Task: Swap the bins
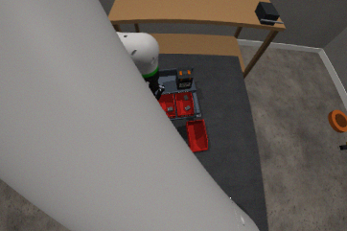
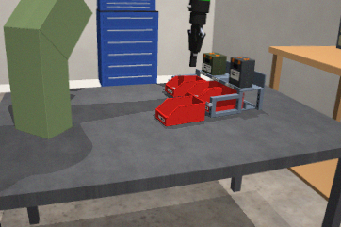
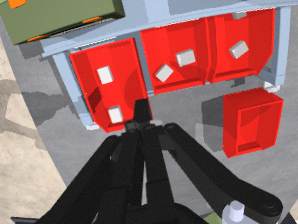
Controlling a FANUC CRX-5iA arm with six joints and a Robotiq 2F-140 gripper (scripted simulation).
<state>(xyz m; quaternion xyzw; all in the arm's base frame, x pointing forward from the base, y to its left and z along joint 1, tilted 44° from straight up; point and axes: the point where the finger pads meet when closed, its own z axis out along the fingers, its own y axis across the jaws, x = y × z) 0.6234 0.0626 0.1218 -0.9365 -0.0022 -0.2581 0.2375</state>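
Right now my hand is 170 mm above the part, 70 mm to the right of it and 10 mm short of it. Round my hand: grey shelf: 120 mm below, 90 mm ahead, 50 mm to the right; then dark box: 170 mm ahead, 160 mm to the right, 30 mm below.
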